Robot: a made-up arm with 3 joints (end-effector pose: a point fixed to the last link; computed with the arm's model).
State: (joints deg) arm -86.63 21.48 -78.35
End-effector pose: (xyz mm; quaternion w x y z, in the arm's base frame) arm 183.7 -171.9 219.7 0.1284 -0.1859 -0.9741 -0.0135
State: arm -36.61 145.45 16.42
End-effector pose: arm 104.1 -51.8 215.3 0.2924 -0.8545 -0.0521 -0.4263
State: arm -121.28 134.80 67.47
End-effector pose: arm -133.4 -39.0 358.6 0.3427 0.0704 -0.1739 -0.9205
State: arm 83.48 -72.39 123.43
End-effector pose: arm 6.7 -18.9 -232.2 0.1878 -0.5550 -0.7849 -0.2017
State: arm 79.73 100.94 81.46
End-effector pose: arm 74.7 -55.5 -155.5 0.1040 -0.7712 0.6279 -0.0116
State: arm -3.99 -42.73 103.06
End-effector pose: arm 339.4 -79.0 132.7 0.6044 0.2166 0.7085 0.2929
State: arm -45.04 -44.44 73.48
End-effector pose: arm 188.4 -111.7 336.5 0.8974 0.1933 0.2274 0.3250
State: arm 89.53 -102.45 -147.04
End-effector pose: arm 42.8 177.5 -129.2 0.5490 -0.3694 -0.3013 -0.6865
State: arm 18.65 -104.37 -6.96
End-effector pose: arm 82.8 -44.7 96.5 0.6099 0.7703 0.0624 -0.1751
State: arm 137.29 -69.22 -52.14
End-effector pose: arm -94.3 49.3 133.1 0.6061 -0.0467 0.5568 -0.5661
